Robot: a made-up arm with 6 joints.
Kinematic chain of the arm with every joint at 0, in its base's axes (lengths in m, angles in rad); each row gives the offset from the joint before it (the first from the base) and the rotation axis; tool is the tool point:
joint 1: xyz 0 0 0.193 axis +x
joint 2: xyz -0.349 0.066 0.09 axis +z
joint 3: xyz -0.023 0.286 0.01 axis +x
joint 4: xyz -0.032 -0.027 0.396 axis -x
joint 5: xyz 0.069 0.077 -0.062 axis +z
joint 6: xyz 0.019 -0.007 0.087 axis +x
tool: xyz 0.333 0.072 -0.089
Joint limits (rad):
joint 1: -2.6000..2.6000
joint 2: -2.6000..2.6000
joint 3: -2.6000..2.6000
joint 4: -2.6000..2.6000
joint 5: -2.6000..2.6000
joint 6: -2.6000..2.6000
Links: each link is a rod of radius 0.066 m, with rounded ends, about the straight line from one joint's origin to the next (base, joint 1, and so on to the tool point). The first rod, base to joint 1, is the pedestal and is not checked.
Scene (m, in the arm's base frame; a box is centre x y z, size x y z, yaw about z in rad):
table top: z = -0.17
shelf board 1: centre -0.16 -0.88 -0.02 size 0.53 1.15 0.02 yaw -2
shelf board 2: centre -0.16 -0.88 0.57 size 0.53 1.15 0.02 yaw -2
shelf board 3: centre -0.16 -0.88 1.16 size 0.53 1.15 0.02 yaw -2
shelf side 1: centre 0.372 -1.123 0.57 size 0.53 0.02 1.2 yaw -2
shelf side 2: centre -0.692 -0.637 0.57 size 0.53 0.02 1.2 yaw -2
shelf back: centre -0.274 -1.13 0.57 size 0.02 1.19 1.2 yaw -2
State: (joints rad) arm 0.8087 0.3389 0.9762 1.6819 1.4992 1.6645
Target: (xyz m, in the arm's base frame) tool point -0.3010 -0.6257 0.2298
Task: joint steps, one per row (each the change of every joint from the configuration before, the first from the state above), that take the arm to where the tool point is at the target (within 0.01 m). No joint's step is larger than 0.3 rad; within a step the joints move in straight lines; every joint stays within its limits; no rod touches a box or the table.
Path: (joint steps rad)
1: 0.2169 -0.0414 0.2671 -0.2098 -0.1494 0.0673
2: 0.2169 -0.0415 0.2670 -0.2099 -0.1495 0.0673
3: 0.2169 -0.0414 0.2671 -0.2098 -0.1494 0.0672
4: 0.2169 -0.0415 0.2670 -0.2099 -0.1494 0.0673
5: 0.1012 -0.0216 -0.2914 -0.0770 0.1174 -0.0160
6: 0.1013 -0.0215 -0.2914 -0.0769 0.1174 -0.0161
7: 0.1012 -0.0216 -0.2914 -0.0770 0.1174 -0.0160

